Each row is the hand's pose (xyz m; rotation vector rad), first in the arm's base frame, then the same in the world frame.
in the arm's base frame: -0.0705 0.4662 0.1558 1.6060 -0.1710 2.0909
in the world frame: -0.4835 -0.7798 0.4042 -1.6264 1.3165 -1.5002
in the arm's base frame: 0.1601 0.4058 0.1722 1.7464 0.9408 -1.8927
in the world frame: -0.2461 -0.7690 0.3791 -1.5874 -2.1294 0.7390
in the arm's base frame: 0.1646 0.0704 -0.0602 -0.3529 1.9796 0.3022
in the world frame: -0.2191 -0.5800 0.0185 0.3665 1.2673 1.6848
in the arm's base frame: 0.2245 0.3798 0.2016 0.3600 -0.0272 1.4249
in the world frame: -0.1752 -0.7915 0.3666 1.5534 -1.0757 1.4138
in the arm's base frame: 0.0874 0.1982 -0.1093 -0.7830 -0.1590 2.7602
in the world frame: -0.3210 -0.5280 0.1263 -0.3160 -1.9592 1.9458
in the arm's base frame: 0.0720 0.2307 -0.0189 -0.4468 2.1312 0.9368
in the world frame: -0.3296 -0.6152 0.1686 0.0779 0.9372 2.2104
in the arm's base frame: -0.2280 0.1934 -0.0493 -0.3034 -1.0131 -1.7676
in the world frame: -0.6214 -0.6341 0.0863 0.6857 0.3629 -1.8408
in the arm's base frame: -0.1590 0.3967 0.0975 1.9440 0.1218 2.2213
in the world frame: -0.5668 -0.7439 0.3157 -1.3553 0.9807 -1.4891
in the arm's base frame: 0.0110 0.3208 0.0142 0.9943 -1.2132 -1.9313
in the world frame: -0.3991 -0.6460 0.2531 1.6387 0.5261 -2.4713
